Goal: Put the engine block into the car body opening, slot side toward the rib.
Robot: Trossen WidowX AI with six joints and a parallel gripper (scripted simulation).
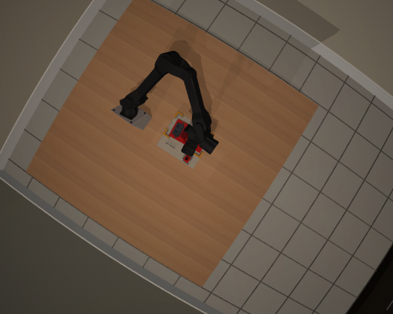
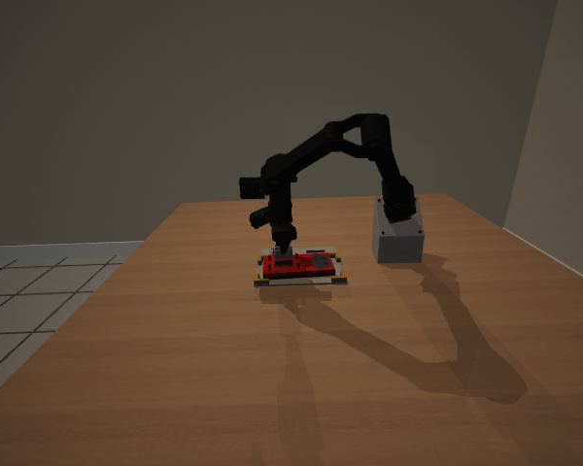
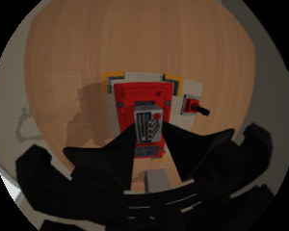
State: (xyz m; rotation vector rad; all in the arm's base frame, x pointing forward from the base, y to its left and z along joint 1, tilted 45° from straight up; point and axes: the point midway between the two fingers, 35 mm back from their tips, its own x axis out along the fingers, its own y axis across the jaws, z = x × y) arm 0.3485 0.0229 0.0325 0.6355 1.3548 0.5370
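The engine block is 10 mm below my gripper tip.
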